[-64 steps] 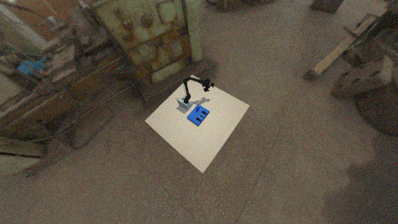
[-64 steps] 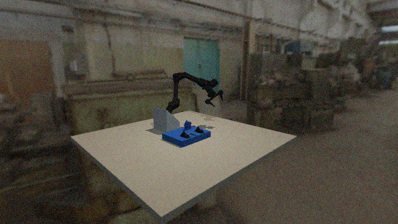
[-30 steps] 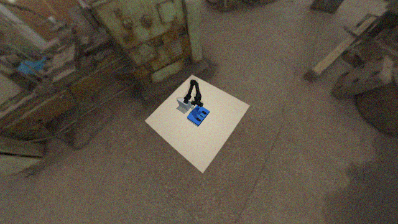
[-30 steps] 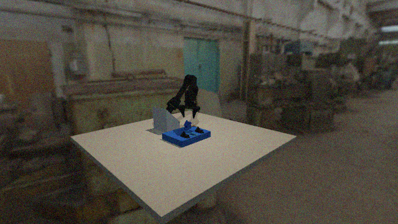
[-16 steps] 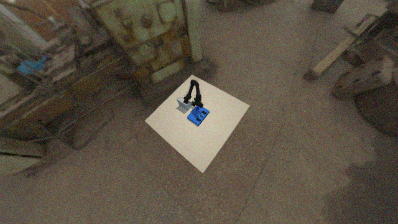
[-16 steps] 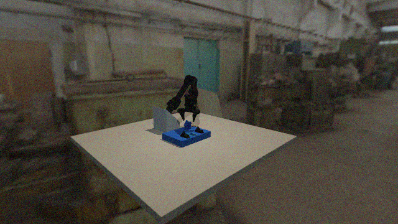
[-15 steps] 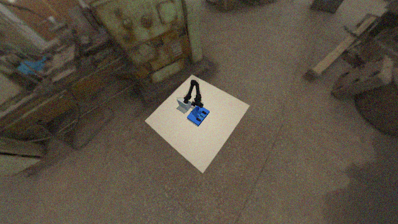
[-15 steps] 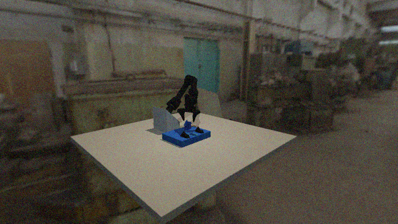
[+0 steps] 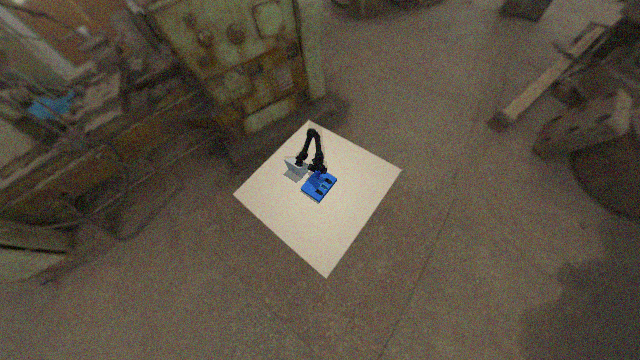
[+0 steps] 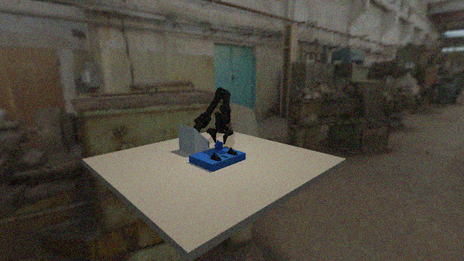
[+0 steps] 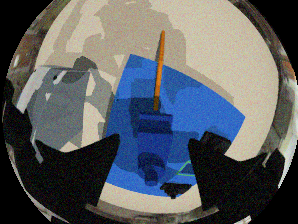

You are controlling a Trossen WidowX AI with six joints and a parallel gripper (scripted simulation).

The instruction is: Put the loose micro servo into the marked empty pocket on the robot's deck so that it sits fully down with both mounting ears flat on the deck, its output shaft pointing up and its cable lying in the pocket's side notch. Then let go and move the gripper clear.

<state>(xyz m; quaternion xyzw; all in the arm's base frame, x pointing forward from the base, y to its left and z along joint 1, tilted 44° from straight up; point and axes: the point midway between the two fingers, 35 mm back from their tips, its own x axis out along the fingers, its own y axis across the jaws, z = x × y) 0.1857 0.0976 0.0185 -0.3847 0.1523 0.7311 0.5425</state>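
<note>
My gripper tip is 2 cm short of the blue robot deck, 7 cm to the left of it and 7 cm above it.
</note>
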